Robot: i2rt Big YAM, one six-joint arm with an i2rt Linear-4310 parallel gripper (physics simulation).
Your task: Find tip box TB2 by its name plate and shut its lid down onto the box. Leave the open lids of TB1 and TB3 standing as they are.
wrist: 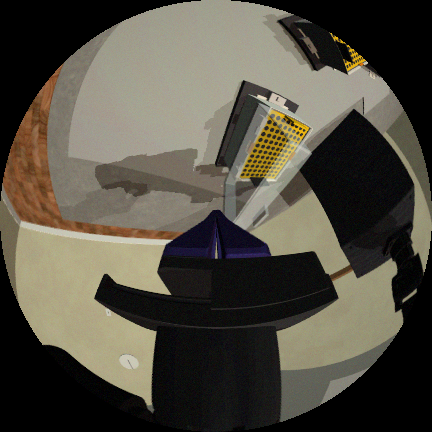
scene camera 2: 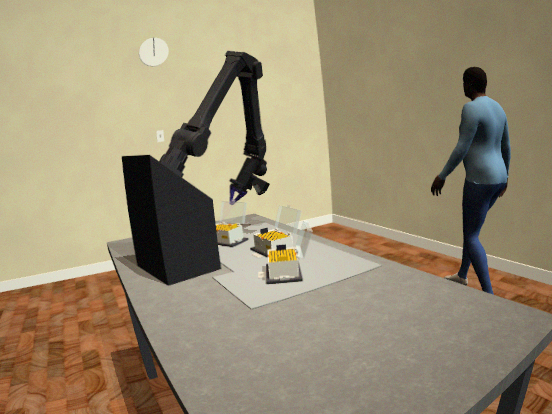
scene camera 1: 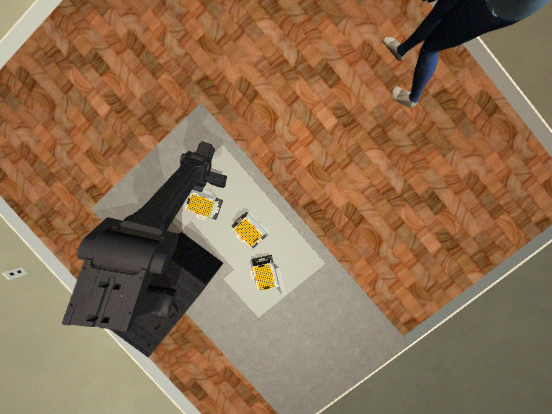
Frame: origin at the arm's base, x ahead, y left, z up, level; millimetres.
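Seen in the pictures: gripper, fingertip midpoint: [wrist: 215,215] [scene camera 2: 230,204]; arm's base, origin of the base link: [wrist: 397,238] [scene camera 2: 166,173].
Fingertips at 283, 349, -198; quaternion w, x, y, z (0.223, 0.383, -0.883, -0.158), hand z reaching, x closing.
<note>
Pixels of each thing's middle, then the offset from my fingertips to it, as dx, dy, dz. Level surfaces: height alone.
- middle box, body centre: [scene camera 2: 270,243] [scene camera 1: 247,233] +51, -314, -94
- raised lid, body centre: [scene camera 2: 303,238] [scene camera 1: 277,278] +76, -553, -23
- pale mat, its level: dz -127
- grey table, its level: dz -130
Three white tip boxes with yellow tip racks stand on the pale mat with their clear lids open. The far box [scene camera 1: 201,205] [scene camera 2: 228,233] [wrist: 275,145] has its lid [scene camera 2: 233,212] [wrist: 272,187] standing up. The middle box [scene camera 1: 249,231] [scene camera 2: 272,241] [wrist: 350,52] has its lid [scene camera 2: 288,218] raised. The near box [scene camera 1: 264,276] [scene camera 2: 283,265] also has a raised lid [scene camera 1: 279,280] [scene camera 2: 303,240]. The name plates are too small or turned to read. My gripper [scene camera 2: 232,202] [wrist: 215,215] is shut and empty, fingertips down at the top edge of the far box's lid; contact cannot be told.
The pale mat [scene camera 1: 295,260] [scene camera 2: 330,270] [wrist: 150,75] lies on the grey table [scene camera 1: 320,320] [scene camera 2: 350,345]. A tall black block [scene camera 1: 197,260] [scene camera 2: 170,220] [wrist: 360,190] stands beside the far box. A person [scene camera 1: 425,65] [scene camera 2: 485,145] stands on the floor beyond the table.
</note>
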